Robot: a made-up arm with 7 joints.
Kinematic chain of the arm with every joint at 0, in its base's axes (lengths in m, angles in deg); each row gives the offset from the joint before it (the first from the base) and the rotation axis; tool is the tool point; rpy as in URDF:
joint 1: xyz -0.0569 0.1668 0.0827 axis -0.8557 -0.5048 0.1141
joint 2: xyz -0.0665 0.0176 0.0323 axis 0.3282 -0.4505 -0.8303
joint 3: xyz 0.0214 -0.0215 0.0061 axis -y
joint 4: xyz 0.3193 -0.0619 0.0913 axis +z
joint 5: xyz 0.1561 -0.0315 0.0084 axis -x
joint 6: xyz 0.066 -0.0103 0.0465 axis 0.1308 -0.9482 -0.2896
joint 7: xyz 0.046 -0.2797 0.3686 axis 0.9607 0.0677 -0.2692
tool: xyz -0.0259 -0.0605 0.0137 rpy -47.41 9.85 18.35
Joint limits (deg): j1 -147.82..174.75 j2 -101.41..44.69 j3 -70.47..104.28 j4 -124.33..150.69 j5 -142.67..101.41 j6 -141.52..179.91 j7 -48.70..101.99
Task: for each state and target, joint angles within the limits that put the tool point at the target. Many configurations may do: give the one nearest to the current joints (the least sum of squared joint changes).
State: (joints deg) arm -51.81 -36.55 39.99 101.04 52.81 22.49 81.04
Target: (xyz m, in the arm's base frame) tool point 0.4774 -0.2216 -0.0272
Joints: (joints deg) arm -89.90 -24.41 19.65 94.85 38.32 44.30 78.55
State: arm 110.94 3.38 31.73 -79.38 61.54 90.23 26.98
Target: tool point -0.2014 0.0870 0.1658
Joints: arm 104.97 10.09 36.18 -64.63 45.74 128.16 25.35
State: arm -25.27 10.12 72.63 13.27 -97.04 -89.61 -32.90
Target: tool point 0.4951 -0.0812 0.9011
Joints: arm -29.21 9.87 65.18 24.65 -97.50 -98.98 -30.48
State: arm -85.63 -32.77 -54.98 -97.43 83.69 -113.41 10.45
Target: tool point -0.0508 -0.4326 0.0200
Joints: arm -48.15 -9.31 -40.39 -122.01 84.44 -116.46 5.28
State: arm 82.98 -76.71 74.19 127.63 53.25 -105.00 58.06
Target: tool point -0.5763 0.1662 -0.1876
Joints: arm 64.89 -75.71 66.64 134.73 55.64 -103.10 63.72
